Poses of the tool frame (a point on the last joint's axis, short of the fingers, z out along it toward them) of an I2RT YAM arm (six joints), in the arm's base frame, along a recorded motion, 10 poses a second.
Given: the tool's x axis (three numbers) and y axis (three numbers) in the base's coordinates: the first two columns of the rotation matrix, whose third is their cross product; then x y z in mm.
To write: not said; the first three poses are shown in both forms.
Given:
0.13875 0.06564 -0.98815 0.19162 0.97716 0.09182 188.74 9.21 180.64
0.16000 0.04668 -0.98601 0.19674 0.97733 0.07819 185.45 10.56 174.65
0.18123 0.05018 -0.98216 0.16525 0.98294 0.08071 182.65 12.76 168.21
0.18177 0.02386 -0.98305 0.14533 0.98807 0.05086 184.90 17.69 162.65
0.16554 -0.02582 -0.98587 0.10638 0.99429 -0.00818 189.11 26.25 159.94
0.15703 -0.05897 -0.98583 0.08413 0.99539 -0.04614 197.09 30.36 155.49
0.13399 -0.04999 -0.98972 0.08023 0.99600 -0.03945 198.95 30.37 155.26
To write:
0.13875 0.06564 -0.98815 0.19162 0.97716 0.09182 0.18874 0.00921 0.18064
0.16000 0.04668 -0.98601 0.19674 0.97733 0.07819 0.18545 0.01056 0.17465
0.18123 0.05018 -0.98216 0.16525 0.98294 0.08071 0.18265 0.01276 0.16821
0.18177 0.02386 -0.98305 0.14533 0.98807 0.05086 0.18490 0.01769 0.16265
0.16554 -0.02582 -0.98587 0.10638 0.99429 -0.00818 0.18911 0.02625 0.15994
0.15703 -0.05897 -0.98583 0.08413 0.99539 -0.04614 0.19709 0.03036 0.15549
0.13399 -0.04999 -0.98972 0.08023 0.99600 -0.03945 0.19895 0.03037 0.15526

